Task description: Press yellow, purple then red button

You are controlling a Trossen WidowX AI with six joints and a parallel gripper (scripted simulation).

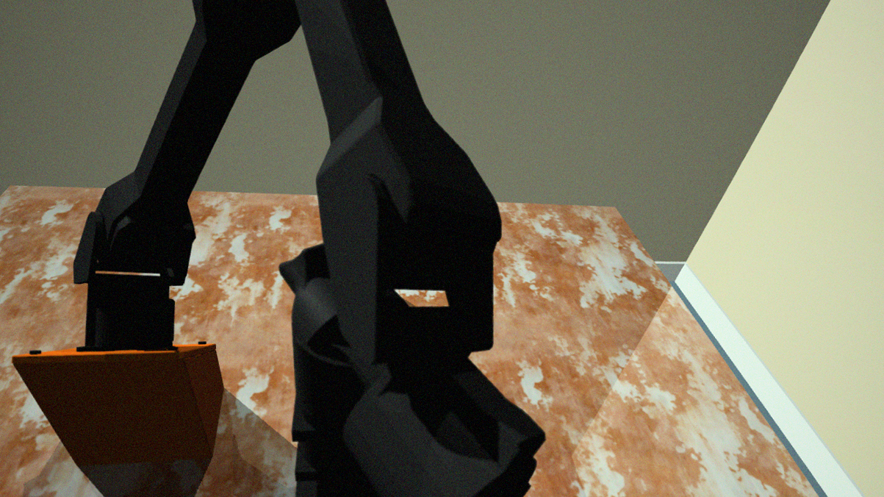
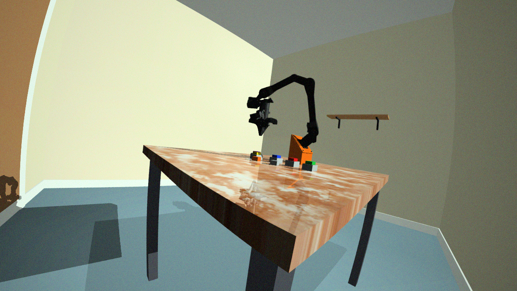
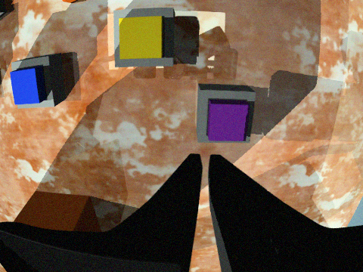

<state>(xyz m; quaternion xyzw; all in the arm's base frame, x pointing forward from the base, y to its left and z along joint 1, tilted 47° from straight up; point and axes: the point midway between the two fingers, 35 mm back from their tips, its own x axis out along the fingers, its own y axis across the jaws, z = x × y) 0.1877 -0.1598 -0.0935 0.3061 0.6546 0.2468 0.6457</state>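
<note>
Right now the red button is 4 cm ahead of my gripper tip, 26 cm to the left of it and 10 cm below it. Round my gripper tip: yellow button 5 cm ahead, 4 cm to the left, 10 cm below; then blue button 2 cm ahead, 15 cm to the left, 10 cm below; then purple button 2 cm behind, 3 cm to the right, 10 cm below.
</note>
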